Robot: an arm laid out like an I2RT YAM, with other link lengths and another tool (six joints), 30 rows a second.
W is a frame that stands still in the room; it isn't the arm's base.
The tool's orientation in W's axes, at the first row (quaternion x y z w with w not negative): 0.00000 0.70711 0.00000 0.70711
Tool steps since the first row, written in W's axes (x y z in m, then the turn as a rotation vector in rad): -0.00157 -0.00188 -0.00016 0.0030 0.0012 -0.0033; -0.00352 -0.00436 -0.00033 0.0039 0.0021 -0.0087; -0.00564 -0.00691 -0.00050 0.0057 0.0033 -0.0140; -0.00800 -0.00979 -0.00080 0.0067 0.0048 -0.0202; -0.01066 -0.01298 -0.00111 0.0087 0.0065 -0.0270; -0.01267 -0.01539 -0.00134 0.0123 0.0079 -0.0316; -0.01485 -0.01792 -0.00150 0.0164 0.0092 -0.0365; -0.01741 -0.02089 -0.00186 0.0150 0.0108 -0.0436; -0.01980 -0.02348 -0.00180 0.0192 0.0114 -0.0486; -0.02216 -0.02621 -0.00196 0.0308 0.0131 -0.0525; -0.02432 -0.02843 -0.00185 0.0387 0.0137 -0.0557; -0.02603 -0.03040 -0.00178 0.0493 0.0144 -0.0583; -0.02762 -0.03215 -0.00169 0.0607 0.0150 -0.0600
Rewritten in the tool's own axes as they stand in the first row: 0.00016 -0.00188 -0.00157 0.0033 0.0012 0.0030; 0.00033 -0.00436 -0.00352 0.0087 0.0021 0.0039; 0.00050 -0.00691 -0.00564 0.0140 0.0033 0.0057; 0.00080 -0.00979 -0.00800 0.0202 0.0048 0.0067; 0.00111 -0.01298 -0.01066 0.0270 0.0065 0.0087; 0.00134 -0.01539 -0.01267 0.0316 0.0079 0.0123; 0.00150 -0.01792 -0.01485 0.0365 0.0092 0.0164; 0.00186 -0.02089 -0.01741 0.0436 0.0108 0.0150; 0.00180 -0.02348 -0.01980 0.0486 0.0114 0.0192; 0.00196 -0.02621 -0.02216 0.0525 0.0131 0.0308; 0.00185 -0.02843 -0.02432 0.0557 0.0137 0.0387; 0.00178 -0.03040 -0.02603 0.0583 0.0144 0.0493; 0.00169 -0.03215 -0.02762 0.0600 0.0150 0.0607
